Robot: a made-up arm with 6 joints.
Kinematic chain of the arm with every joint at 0, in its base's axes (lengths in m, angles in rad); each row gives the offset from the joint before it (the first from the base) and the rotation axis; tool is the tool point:
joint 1: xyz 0 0 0.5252 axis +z
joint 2: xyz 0 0 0 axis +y
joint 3: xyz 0 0 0.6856 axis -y
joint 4: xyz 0 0 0 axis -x
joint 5: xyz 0.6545 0 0 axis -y
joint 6: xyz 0 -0.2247 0 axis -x
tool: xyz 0 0 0
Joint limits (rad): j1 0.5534..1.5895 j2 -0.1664..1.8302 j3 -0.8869..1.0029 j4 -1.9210..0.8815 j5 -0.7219..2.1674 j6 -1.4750..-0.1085
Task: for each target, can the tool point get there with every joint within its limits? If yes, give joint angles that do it. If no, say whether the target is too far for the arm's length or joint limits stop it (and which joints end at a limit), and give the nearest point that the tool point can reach.
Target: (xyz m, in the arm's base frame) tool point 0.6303 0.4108 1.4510
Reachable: yes | joints 0.7735 0.1598 0.7915 -0.8613 0.7535 -0.8303
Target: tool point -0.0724 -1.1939 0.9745
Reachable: no: joint limits stop it (at a limit: joint 1, joint 2, joint 3) | nearest point 0.3629 -0.0060 0.6867 | short by 1.297 m
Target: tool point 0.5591 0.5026 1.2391
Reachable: yes | joints 0.9853 0.0916 0.3238 -0.5778 0.7258 -0.5201
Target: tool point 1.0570 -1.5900 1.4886
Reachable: no: too far | nearest point 0.3137 -0.0703 1.7585 | short by 1.713 m
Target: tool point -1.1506 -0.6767 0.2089
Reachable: no: joint limits stop it (at a limit: joint 1, joint 2, joint 3, joint 4) | nearest point -0.0767 -0.0221 0.2721 | short by 1.259 m
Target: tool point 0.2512 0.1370 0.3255
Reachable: yes | joints 0.6810 0.8582 -0.7413 -1.3386 -0.4292 -1.0396
